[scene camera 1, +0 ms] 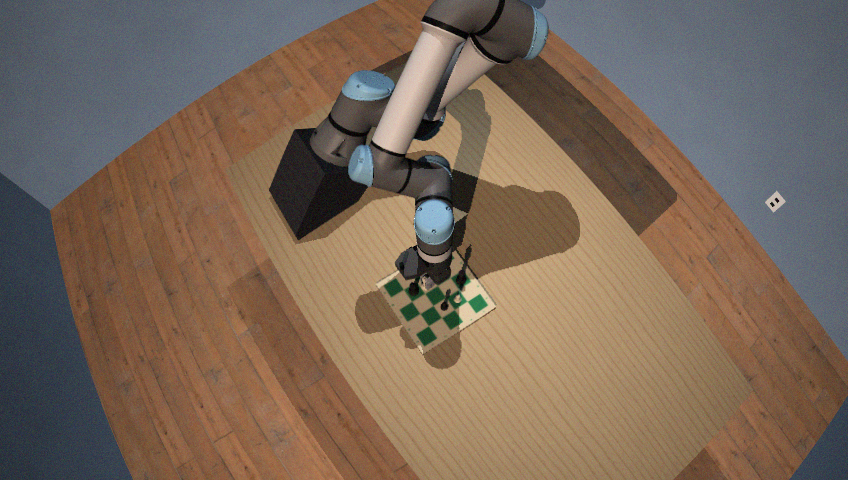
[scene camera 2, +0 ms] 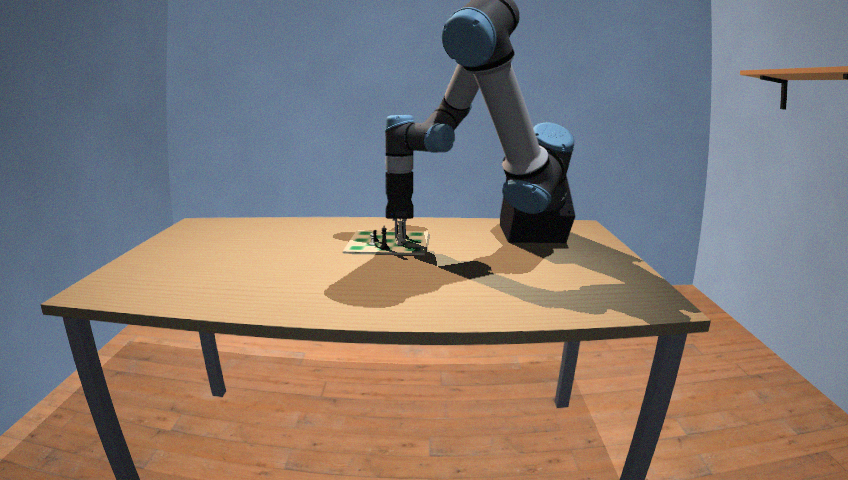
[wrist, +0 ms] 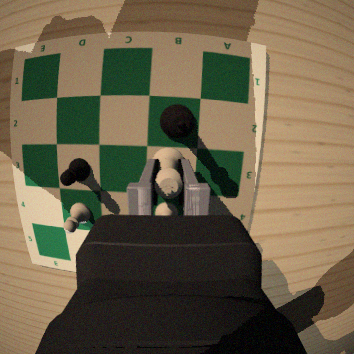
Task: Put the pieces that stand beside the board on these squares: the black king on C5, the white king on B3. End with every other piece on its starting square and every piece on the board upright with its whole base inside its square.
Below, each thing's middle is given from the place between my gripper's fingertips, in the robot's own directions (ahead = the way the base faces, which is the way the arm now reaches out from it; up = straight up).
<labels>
Right now my hand is 20 mm below the white king [wrist: 168, 184] and 10 mm to the left of it. Round my hand: chessboard [scene camera 1: 421, 315] 40 mm ahead, 10 mm to the right, 10 mm below.
</labels>
